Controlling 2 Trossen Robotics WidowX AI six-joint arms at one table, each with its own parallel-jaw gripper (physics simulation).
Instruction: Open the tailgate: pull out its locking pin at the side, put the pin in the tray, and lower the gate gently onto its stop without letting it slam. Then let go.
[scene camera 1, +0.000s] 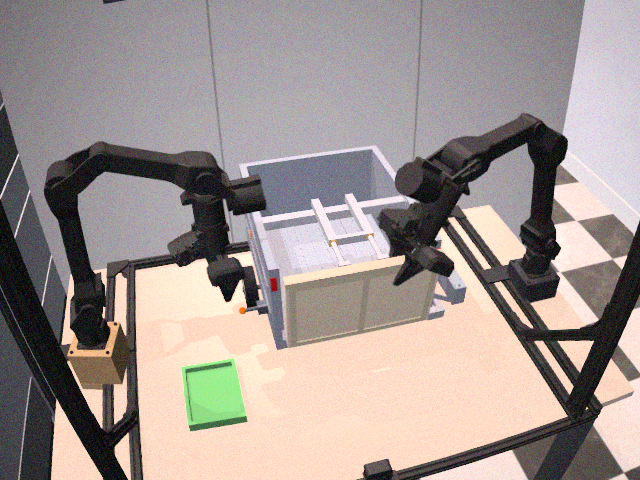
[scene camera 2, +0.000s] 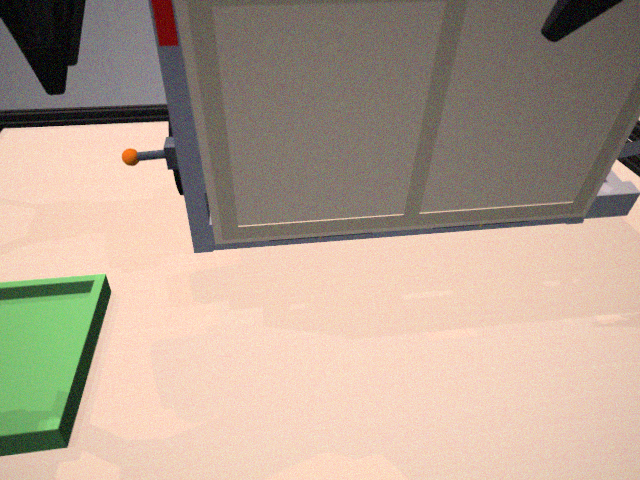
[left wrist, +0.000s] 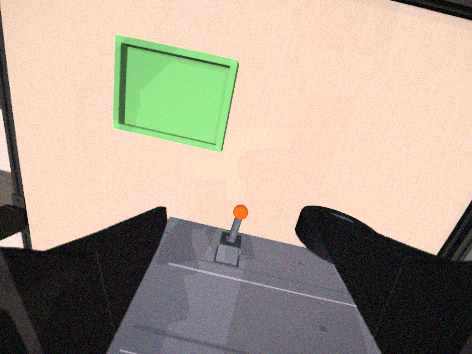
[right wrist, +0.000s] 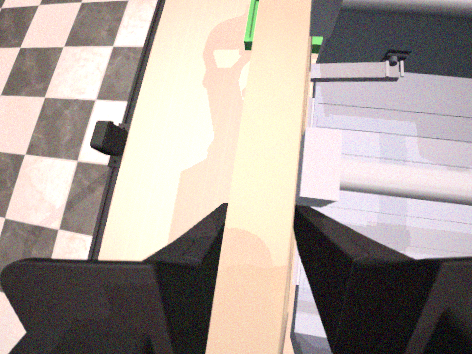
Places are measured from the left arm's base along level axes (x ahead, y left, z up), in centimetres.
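Pixels of known places: left gripper, fingertip midpoint: (scene camera 1: 221, 288) (scene camera 2: 64, 78) (left wrist: 243, 216); right gripper, fingertip midpoint: (scene camera 1: 390, 280) (scene camera 2: 528, 32); left arm's base at its link origin: (scene camera 1: 93, 338); right arm's base at its link origin: (scene camera 1: 534, 268).
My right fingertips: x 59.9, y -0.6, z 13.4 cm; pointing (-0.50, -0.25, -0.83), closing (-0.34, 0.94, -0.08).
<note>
Ahead of a thing's pixels: the offset from my right fingertips to its top centre. "spot": to the spot under its first point.
The beige tailgate (scene camera 1: 326, 311) (scene camera 2: 320, 113) (right wrist: 267, 110) stands upright across the near end of the grey trailer. The locking pin {dy +7.8, dx -25.0, dz -11.7 cm} (scene camera 1: 242, 310) (scene camera 2: 130, 156) (left wrist: 240, 212), a grey rod with an orange ball, sticks out of a bracket low on the trailer's left side. The green tray {dy -6.1, dx -35.3, dz -22.1 cm} (scene camera 1: 214, 397) (scene camera 2: 36, 351) (left wrist: 175, 100) lies at the lower left, with no pin in it. My left gripper (scene camera 1: 227, 293) (left wrist: 243, 216) is open and empty, above the pin, which shows between its fingers in the left wrist view. My right gripper (scene camera 1: 403, 262) (right wrist: 261, 211) is shut on the tailgate's top edge, toward its right end.
The trailer {spot: dy +4.0, dx -22.4, dz +0.9 cm} (scene camera 1: 266, 268) (left wrist: 215, 310) has a black wheel {dy +21.3, dx -28.1, dz -13.9 cm} (scene camera 1: 250, 286) close beside the pin. Two pale bars (scene camera 1: 323, 222) (scene camera 1: 358, 214) lie across the trailer's inside. Grey parts {spot: dy -0.3, dx +11.9, dz -2.3 cm} (scene camera 1: 452, 287) project at the trailer's right side. A black metal frame (scene camera 1: 131, 310) borders the table.
</note>
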